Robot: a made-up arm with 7 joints. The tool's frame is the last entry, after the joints.
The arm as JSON. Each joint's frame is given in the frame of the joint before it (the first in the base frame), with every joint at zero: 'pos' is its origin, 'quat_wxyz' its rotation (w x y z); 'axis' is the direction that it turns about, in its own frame. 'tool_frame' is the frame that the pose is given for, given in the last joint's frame.
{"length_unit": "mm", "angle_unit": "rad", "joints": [
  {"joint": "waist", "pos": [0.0, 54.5, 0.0], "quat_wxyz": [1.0, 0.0, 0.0, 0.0], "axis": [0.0, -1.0, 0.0]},
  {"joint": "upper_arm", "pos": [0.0, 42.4, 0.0], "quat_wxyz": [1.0, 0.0, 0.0, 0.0], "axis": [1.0, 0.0, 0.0]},
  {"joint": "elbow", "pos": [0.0, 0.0, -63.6], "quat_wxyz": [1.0, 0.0, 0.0, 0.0], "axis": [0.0, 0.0, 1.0]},
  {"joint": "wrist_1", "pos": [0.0, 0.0, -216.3], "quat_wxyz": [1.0, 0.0, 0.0, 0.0], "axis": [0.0, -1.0, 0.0]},
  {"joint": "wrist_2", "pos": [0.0, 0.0, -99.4], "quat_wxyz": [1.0, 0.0, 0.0, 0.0], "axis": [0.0, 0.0, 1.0]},
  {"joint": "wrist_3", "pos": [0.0, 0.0, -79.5], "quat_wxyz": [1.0, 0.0, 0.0, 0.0], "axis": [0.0, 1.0, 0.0]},
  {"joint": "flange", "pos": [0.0, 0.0, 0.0], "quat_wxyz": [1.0, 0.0, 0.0, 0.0], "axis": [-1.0, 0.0, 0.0]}
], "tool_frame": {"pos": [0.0, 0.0, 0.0], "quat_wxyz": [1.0, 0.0, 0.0, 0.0]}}
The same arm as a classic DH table. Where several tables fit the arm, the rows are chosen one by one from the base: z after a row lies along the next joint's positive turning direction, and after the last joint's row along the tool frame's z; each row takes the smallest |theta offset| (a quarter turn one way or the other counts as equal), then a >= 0, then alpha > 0; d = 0 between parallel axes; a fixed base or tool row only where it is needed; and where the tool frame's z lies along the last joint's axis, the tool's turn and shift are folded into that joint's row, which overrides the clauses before.
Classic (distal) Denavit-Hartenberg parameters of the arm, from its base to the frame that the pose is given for. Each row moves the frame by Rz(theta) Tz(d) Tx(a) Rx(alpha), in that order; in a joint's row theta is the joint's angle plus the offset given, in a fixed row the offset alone. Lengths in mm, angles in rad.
base (fixed): theta0 0, d 0, a 0, alpha 1.5708
waist: theta0 1.5708, d -96.9, a 0, alpha 1.5708
upper_arm: theta0 1.5708, d 0, a 0, alpha 1.5708
elbow: theta0 1.5708, d -279.9, a 0, alpha 1.5708
wrist_1: theta0 0, d 0, a 0, alpha -1.5708
wrist_2: theta0 0, d -178.9, a 0, alpha -1.5708
wrist_3: theta0 -1.5708, d 0, a 0, alpha 1.5708
flange: theta0 1.5708, d 0, a 0, alpha 1.5708
tool (fixed): theta0 -1.5708, d 0, a 0, alpha 0

